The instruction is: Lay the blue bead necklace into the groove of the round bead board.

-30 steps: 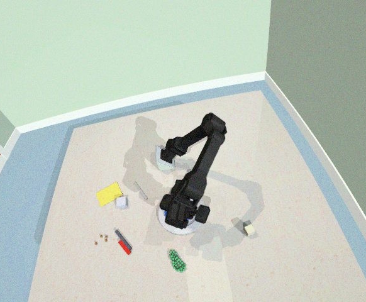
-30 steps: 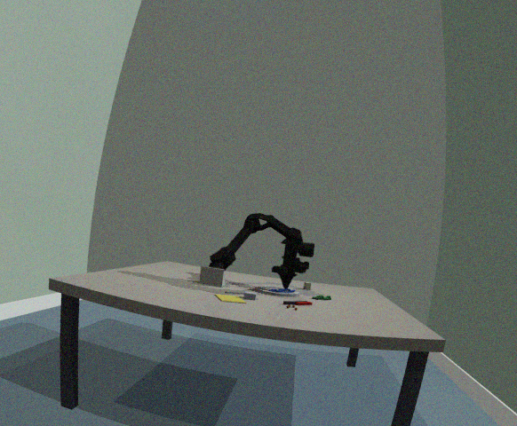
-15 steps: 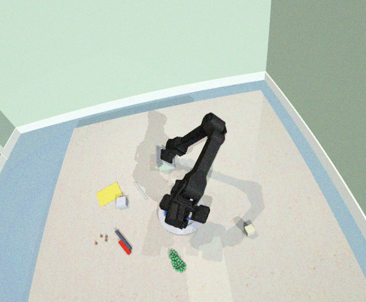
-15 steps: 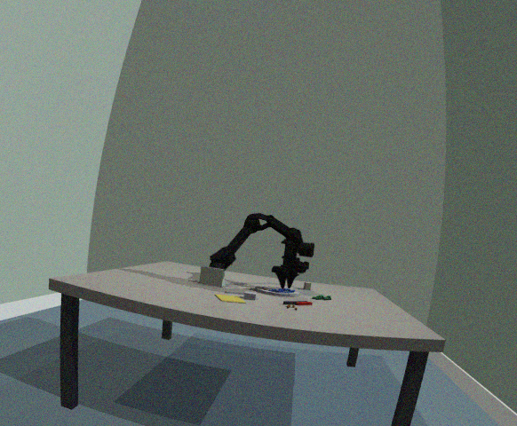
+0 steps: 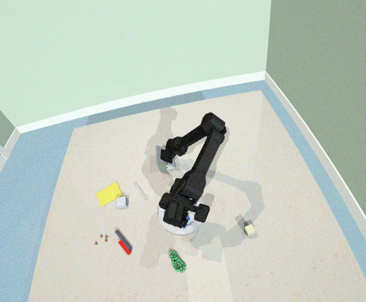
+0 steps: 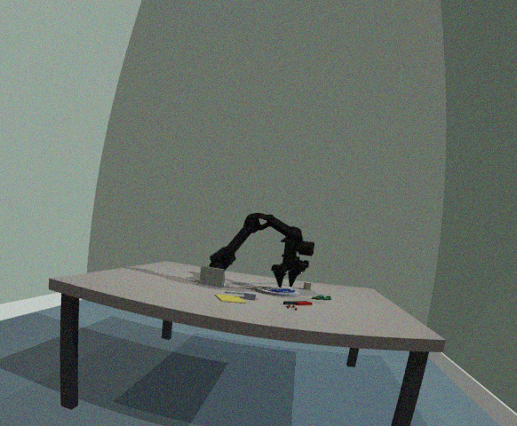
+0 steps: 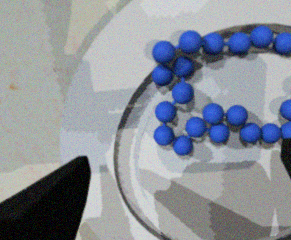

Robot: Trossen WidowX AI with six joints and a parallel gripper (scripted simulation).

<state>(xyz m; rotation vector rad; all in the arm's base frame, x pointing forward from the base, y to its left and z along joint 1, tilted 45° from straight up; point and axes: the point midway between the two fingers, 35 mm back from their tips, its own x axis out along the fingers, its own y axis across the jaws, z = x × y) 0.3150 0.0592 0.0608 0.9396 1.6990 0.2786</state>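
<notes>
Right now the round bead board is 30 mm behind my gripper tip, 20 mm to the right of it and 20 mm below it. Round my gripper tip: grey tool: 270 mm to the right, 90 mm ahead, 20 mm below; then cream cube: 240 mm to the left, 90 mm ahead, 10 mm below; then stick: 220 mm to the right, 160 mm behind, 30 mm below.
</notes>
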